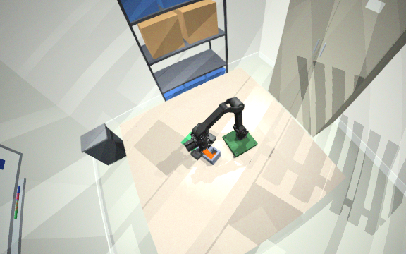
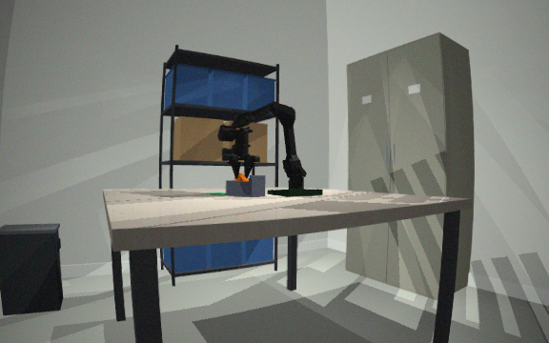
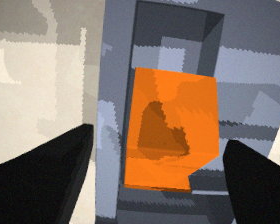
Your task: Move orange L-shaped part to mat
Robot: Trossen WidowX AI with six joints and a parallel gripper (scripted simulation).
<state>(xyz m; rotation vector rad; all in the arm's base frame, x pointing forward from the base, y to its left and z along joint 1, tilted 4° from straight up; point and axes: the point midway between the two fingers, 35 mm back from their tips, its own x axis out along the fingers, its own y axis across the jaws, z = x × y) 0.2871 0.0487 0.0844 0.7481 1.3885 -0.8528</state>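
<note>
The orange L-shaped part lies 30 mm behind my gripper tip, 20 mm to the left of it and 30 mm below it. Also, from my gripper tip: green mat (60 mm ahead, 130 mm to the right, 90 mm below).
</note>
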